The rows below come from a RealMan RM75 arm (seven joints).
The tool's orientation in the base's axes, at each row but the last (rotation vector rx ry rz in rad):
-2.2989, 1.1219, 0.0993
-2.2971, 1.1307, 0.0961
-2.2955, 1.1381, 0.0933
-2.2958, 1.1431, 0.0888
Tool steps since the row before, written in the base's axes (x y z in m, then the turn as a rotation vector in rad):
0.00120, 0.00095, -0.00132, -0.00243, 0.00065, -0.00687
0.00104, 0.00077, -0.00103, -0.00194, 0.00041, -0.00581
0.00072, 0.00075, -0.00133, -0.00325, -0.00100, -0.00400
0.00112, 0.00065, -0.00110, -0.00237, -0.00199, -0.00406
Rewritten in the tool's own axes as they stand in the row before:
0.00051, -0.00074, 0.00181, 0.00007, 0.00467, 0.00563
0.00043, -0.00067, 0.00145, 0.00023, 0.00393, 0.00471
0.00033, -0.00029, 0.00163, -0.00015, 0.00475, 0.00223
0.00057, -0.00065, 0.00146, 0.00114, 0.00459, 0.00193

